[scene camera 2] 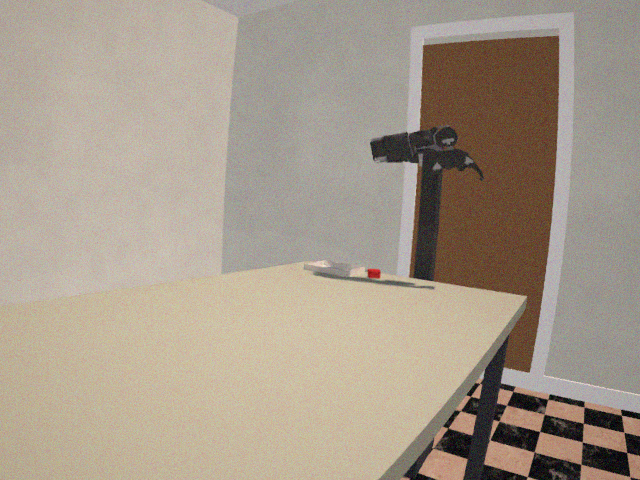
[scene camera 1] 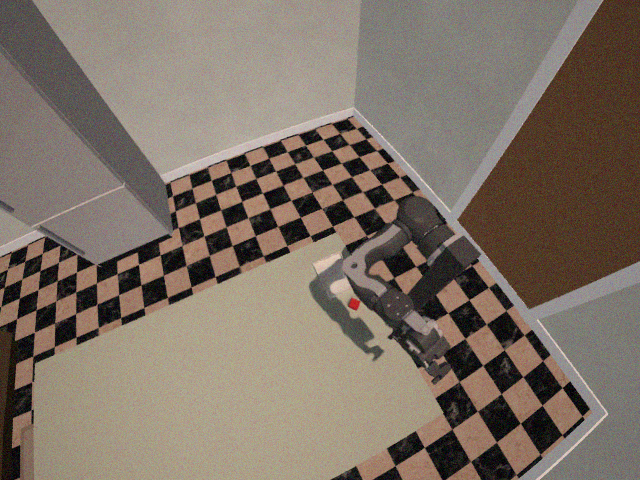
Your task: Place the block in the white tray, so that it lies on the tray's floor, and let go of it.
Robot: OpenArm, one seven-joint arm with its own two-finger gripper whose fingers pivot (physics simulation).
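Note:
A small red block (scene camera 1: 354, 303) (scene camera 2: 373, 273) lies on the table beside the white tray, outside it. The white tray (scene camera 1: 326, 262) (scene camera 2: 327, 269) stands near the table's far edge, left of the block in the scene camera 2 view. In the scene camera 1 view the arm and its shadow cover part of the tray. My gripper (scene camera 1: 416, 357) (scene camera 2: 460, 171) is open, with nothing seen between its fingers. It is high above the table, to the lower right of the block in the scene camera 1 view and up and to the right of it in the scene camera 2 view.
The pale table (scene camera 1: 206, 382) (scene camera 2: 232, 361) stands on a checkered floor. The arm's dark post (scene camera 2: 428, 222) rises beyond the table's far edge, in front of a brown door (scene camera 1: 568, 170) (scene camera 2: 496, 129). A grey cabinet (scene camera 1: 118, 222) stands at the left in the scene camera 1 view.

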